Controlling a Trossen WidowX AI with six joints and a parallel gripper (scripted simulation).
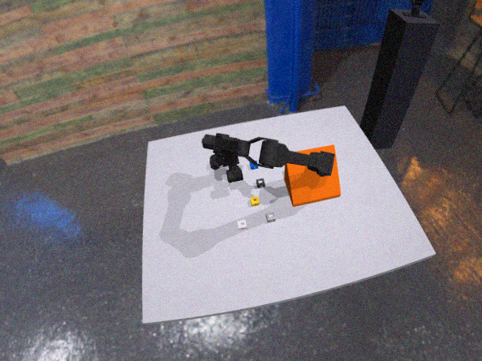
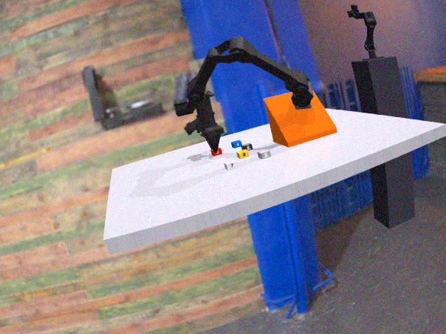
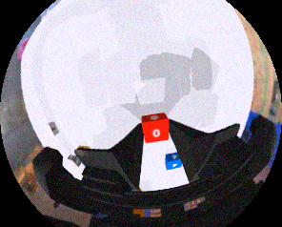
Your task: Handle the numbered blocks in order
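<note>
My gripper tip is 10 mm past the red block. Also, from my gripper tip: blue block: 90 mm behind, 50 mm to the right; then yellow block: 150 mm to the left, 80 mm behind; then black block: 110 mm behind, 60 mm to the left.
</note>
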